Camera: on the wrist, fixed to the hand. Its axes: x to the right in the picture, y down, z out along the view.
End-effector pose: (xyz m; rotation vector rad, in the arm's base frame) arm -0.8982 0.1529 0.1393 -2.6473 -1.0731 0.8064
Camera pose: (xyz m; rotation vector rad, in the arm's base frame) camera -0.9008 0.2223 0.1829 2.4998 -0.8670 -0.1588
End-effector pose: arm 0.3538 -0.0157 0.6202 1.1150 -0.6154 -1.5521
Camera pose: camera 0.3573 -0.0163 0.5383 0.2773 -0.6184 -0.1443
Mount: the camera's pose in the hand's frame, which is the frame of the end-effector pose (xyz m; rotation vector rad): 0.0279 -0.0671 -0.0380 -0.4206 0.3036 1.5237
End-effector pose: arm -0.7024 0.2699 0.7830 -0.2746 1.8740 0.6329
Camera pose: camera -0.7117 0.1964 0.7479 0.9655 1.9596 2.0738
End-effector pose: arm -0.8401 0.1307 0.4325 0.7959 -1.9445 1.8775
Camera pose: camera -0.8281 0.1648 0.5061 1.0982 2.1459 -1.3351
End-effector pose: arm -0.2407 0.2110 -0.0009 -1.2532 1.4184 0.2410
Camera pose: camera -0.2048 0.1407 0.0214 -0.2321 2.4317 1.4599
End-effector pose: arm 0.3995 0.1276 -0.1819 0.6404 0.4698 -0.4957
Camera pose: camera 0.3736 0.0980 -0.2539 0.4978 0.2410 1.1284
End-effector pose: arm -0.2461 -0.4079 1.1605 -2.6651 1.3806 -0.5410
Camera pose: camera -0.1928 -0.3880 1.2196 0.8445 -2.8489 0.3756
